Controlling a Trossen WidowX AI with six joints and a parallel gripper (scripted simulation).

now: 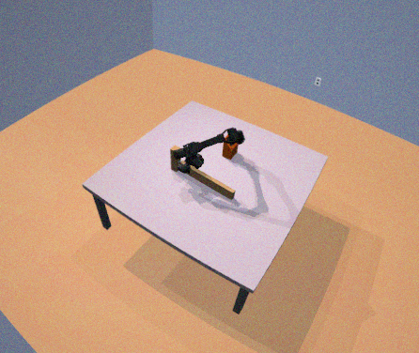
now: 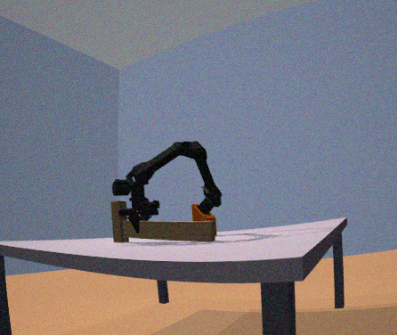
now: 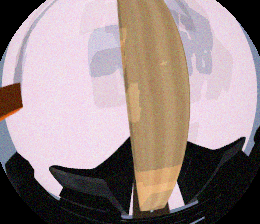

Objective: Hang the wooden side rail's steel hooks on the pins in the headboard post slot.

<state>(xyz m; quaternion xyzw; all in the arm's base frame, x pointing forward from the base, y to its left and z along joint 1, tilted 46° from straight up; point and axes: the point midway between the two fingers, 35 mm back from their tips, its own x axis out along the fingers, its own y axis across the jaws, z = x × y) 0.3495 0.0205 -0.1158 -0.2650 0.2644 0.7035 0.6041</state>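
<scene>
My gripper tip is 1 cm short of the headboard post, 12 cm to the left of it and 4 cm below it.
</scene>
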